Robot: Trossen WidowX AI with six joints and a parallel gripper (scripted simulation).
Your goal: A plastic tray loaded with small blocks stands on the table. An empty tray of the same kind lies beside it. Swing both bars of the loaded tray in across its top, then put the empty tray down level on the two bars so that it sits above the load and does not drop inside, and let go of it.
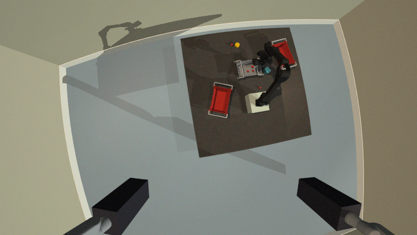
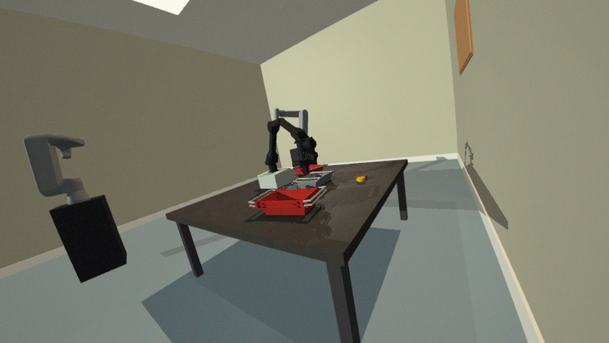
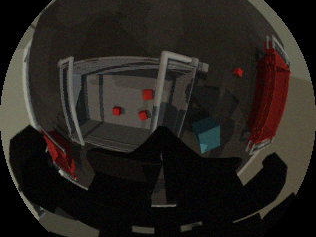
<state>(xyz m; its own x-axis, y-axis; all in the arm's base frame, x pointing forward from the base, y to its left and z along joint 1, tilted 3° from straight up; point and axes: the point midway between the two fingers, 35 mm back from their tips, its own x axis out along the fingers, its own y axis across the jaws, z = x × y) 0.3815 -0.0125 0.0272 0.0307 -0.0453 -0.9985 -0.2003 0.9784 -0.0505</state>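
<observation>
The red tray lies 360 mm behind my gripper tip, 370 mm to the left of it and 50 mm below it. The rest, counted from my gripper tip: yellow piece: 260 mm ahead, 190 mm to the left, 80 mm below; teal cube: 20 mm behind, 120 mm to the right, 70 mm below.
</observation>
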